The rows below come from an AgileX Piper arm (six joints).
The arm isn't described. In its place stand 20 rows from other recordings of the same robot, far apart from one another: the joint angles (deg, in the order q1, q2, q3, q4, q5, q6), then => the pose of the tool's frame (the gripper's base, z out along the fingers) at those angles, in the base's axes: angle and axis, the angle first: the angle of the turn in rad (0 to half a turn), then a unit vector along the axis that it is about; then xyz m.
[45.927 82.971 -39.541 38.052 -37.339 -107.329] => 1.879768, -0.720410, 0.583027, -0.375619, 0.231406, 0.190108, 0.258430
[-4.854 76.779 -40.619 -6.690 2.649 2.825] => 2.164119, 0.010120, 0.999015, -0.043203, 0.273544, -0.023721, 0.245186
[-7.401 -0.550 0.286 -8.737 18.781 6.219] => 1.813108, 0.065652, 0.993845, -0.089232, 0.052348, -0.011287, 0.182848
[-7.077 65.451 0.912 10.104 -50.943 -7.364] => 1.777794, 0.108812, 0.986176, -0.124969, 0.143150, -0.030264, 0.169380
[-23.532 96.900 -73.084 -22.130 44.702 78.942] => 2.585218, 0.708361, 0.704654, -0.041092, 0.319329, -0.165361, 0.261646
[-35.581 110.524 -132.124 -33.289 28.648 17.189] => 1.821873, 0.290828, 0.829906, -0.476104, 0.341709, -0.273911, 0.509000
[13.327 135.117 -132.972 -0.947 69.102 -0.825] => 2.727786, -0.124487, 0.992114, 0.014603, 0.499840, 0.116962, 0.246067
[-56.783 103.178 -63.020 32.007 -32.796 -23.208] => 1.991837, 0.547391, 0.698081, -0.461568, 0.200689, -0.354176, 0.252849
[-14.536 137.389 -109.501 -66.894 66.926 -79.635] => 2.382043, 0.678688, -0.632623, 0.373056, 0.458484, -0.198430, 0.164344
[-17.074 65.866 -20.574 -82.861 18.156 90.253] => 2.353740, 0.277133, 0.941940, -0.189594, 0.172329, -0.082363, 0.192496
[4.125 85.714 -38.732 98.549 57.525 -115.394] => 2.168557, -0.374213, 0.818552, 0.435819, 0.256307, 0.094599, 0.231899
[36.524 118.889 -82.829 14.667 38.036 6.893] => 2.877254, -0.169093, 0.973062, 0.156709, 0.336929, 0.267199, 0.157603
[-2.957 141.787 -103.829 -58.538 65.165 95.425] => 2.602374, 0.523089, 0.775518, -0.353484, 0.472473, -0.094943, 0.092406
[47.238 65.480 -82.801 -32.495 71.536 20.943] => 2.244283, -0.217008, 0.974943, -0.048927, 0.167025, 0.112313, 0.455112
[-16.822 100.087 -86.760 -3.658 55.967 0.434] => 2.706580, 0.138037, 0.988446, -0.062616, 0.360680, -0.114073, 0.297851
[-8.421 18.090 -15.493 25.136 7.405 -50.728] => 1.711603, -0.170821, 0.955810, -0.239266, 0.083591, -0.007339, 0.273028
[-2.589 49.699 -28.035 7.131 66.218 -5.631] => 3.009601, -0.004960, 0.998535, 0.053884, 0.105128, 0.005594, 0.222811
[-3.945 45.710 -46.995 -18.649 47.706 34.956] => 2.247499, 0.279776, 0.959041, -0.044334, 0.143306, -0.031458, 0.344704
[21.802 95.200 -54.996 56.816 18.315 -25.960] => 2.562774, 0.011738, 0.958449, 0.285024, 0.309736, 0.149674, 0.211539
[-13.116 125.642 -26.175 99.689 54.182 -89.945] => 3.031453, 0.194343, 0.872747, 0.447821, 0.217663, 0.023970, 0.024237
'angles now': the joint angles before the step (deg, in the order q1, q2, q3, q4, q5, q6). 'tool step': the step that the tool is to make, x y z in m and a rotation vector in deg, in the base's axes. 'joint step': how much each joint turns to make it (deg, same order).
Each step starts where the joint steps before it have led.
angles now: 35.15 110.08 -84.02 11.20 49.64 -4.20
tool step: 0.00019 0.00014 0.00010 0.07 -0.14 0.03
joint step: 0.00 0.00 -0.01 0.01 -0.14 -0.06
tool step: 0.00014 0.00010 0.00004 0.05 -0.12 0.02
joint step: 0.00 0.00 0.01 -0.01 -0.13 -0.04
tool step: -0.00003 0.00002 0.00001 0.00 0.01 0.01
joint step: 0.00 0.00 0.00 0.01 0.01 -0.01
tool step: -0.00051 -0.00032 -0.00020 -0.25 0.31 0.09
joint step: 0.00 0.00 0.00 -0.06 0.41 0.01
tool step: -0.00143 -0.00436 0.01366 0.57 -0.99 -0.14
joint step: -0.39 -1.76 -0.38 -0.18 1.02 0.00
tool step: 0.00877 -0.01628 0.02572 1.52 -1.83 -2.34
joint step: -2.72 -2.15 -2.44 0.15 2.27 -0.01
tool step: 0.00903 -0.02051 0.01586 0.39 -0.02 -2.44
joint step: -3.36 -1.17 -1.90 0.39 2.99 -0.48
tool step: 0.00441 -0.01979 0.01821 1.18 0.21 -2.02
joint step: -3.21 -1.59 -1.77 1.37 3.23 -0.82
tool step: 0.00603 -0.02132 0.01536 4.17 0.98 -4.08
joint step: -4.13 -1.24 -1.31 4.21 1.87 -0.06
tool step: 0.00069 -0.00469 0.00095 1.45 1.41 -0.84
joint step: -1.10 -0.06 -0.07 1.89 1.02 -0.14
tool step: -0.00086 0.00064 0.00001 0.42 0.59 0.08
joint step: 0.00 0.00 0.00 0.58 0.43 0.01
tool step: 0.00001 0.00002 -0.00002 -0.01 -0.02 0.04
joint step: 0.00 0.00 0.00 0.00 -0.01 -0.05
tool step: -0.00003 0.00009 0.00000 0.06 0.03 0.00
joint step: 0.00 0.00 0.00 0.07 0.00 -0.01
